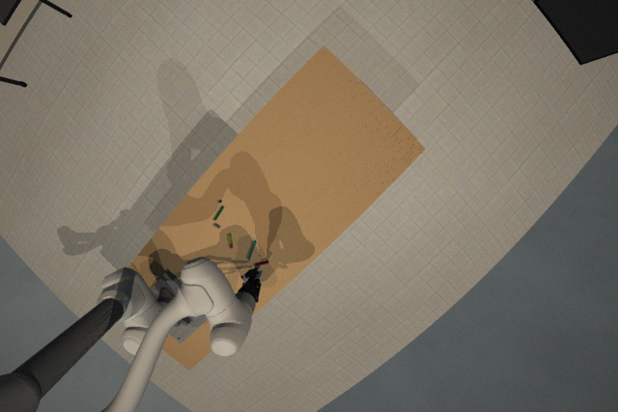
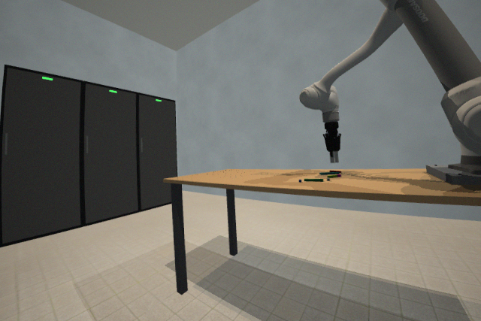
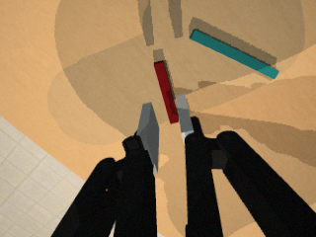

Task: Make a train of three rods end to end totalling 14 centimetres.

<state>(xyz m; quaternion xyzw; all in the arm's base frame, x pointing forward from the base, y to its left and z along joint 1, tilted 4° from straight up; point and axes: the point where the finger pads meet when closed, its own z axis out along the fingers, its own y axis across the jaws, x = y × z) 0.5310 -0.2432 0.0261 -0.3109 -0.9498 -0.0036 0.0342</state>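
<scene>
The red rod lies 8 cm below my hand. Also, from my hand: turquoise rod (3 cm ahead, 8 cm to the left, 8 cm below); then magenta rod (2 cm behind, 17 cm to the left, 8 cm below); then lime rod (1 cm ahead, 20 cm to the left, 8 cm below).
</scene>
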